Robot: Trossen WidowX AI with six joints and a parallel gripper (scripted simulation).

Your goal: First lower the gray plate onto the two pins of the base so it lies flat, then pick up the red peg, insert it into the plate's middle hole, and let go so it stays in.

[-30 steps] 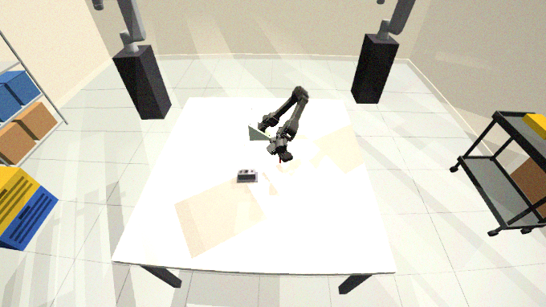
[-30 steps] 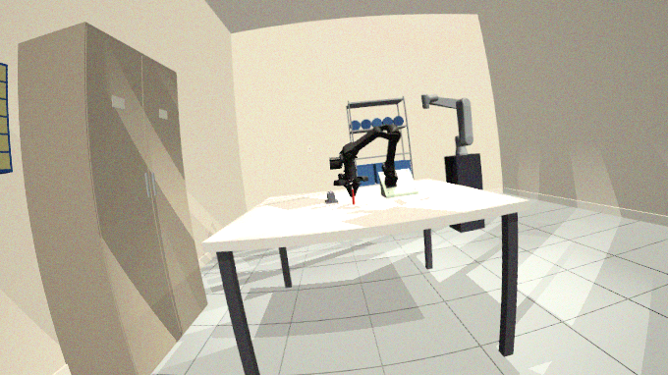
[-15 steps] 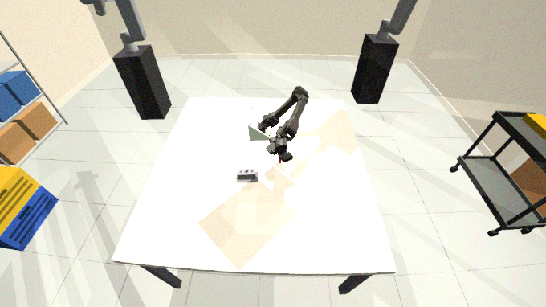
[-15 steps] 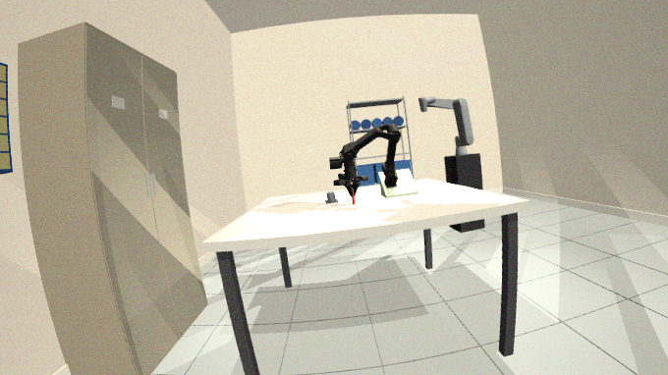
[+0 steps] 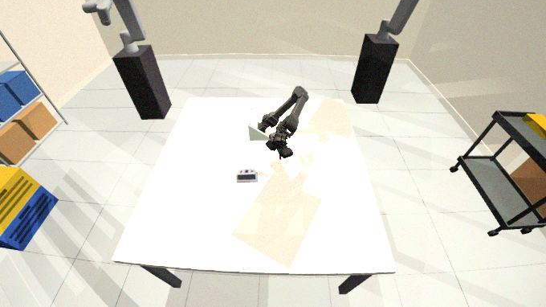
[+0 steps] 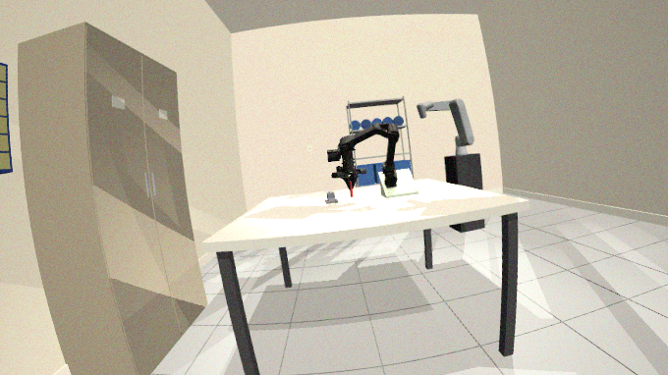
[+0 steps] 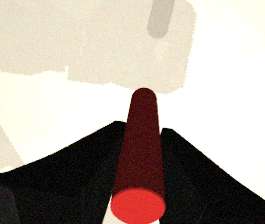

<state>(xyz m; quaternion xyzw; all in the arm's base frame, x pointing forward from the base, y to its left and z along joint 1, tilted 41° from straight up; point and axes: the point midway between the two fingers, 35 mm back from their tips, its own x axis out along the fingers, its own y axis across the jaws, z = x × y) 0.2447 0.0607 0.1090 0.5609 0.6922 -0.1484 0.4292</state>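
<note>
My gripper tip is 190 mm to the left of the gray plate, 100 mm short of it and 40 mm above it. Also, from my gripper tip: red peg: right at my gripper tip; then dark base: 190 mm to the right, 100 mm ahead, 70 mm below.
</note>
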